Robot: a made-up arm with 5 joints. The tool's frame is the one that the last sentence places. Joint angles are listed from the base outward.
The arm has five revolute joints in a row. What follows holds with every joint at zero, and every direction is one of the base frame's. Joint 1 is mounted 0.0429 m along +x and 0.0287 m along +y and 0.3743 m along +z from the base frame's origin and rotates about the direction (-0.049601, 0.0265, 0.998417). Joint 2 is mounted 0.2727 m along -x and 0.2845 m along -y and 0.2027 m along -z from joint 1 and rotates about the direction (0.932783, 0.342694, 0.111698). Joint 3 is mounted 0.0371 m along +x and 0.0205 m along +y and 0.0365 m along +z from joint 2 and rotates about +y. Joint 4 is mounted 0.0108 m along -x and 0.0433 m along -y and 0.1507 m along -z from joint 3 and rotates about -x. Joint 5 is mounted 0.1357 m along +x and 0.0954 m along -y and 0.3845 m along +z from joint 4 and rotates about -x. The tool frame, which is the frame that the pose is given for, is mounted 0.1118 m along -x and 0.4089 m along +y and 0.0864 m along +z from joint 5; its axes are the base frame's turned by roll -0.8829, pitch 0.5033 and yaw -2.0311 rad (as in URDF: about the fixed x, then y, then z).
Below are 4 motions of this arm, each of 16 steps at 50 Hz.
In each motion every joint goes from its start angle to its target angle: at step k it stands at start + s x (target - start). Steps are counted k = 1, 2, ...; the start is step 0. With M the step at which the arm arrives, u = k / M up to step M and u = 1 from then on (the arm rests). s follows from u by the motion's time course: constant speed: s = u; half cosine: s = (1 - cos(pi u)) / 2; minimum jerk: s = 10 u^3 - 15 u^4 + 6 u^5.
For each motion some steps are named. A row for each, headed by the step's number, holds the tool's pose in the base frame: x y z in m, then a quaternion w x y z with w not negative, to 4 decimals.
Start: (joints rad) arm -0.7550 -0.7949 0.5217 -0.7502 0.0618
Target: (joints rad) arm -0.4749 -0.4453 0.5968 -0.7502 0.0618
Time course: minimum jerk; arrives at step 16
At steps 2, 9, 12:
2: -0.1290 0.0400 0.5564 0.0984 0.2044 0.4706 -0.8527
9: -0.1373 -0.0769 0.5675 0.1555 0.1884 0.5740 -0.7815
12: -0.1284 -0.1320 0.5659 0.1778 0.1732 0.6206 -0.7438

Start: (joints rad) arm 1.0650 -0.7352 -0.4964 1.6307 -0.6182
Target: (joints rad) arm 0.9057 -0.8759 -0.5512 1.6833 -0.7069
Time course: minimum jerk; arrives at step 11
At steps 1, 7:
1: 0.0652 0.1015 -0.3961 0.7480 0.0668 -0.4129 -0.5154
7: 0.1415 0.1057 -0.4112 0.7040 0.0793 -0.4510 -0.5429

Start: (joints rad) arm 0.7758 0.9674 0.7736 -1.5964 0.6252
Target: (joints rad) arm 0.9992 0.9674 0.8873 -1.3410 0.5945
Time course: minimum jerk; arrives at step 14
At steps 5, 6, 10, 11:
5: 0.3349 -0.3895 0.0464 0.0291 -0.4045 0.9133 -0.0364
6: 0.3478 -0.3734 0.0529 0.0360 -0.4290 0.9018 -0.0384
10: 0.3891 -0.3042 0.0786 0.0636 -0.5238 0.8484 -0.0425
11: 0.3939 -0.2930 0.0825 0.0678 -0.5379 0.8392 -0.0425

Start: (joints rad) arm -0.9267 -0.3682 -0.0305 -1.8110 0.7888
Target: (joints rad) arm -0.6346 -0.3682 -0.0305 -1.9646 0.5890
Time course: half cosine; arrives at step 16
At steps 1, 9, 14, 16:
1: -0.4846 -0.0568 0.3218 0.3080 0.4774 0.4768 -0.6708
9: -0.5097 -0.1928 0.3345 0.3788 0.4937 0.5399 -0.5669
14: -0.5097 -0.2850 0.3358 0.4126 0.4974 0.5797 -0.4963
16: -0.5089 -0.2949 0.3356 0.4156 0.4975 0.5839 -0.4887

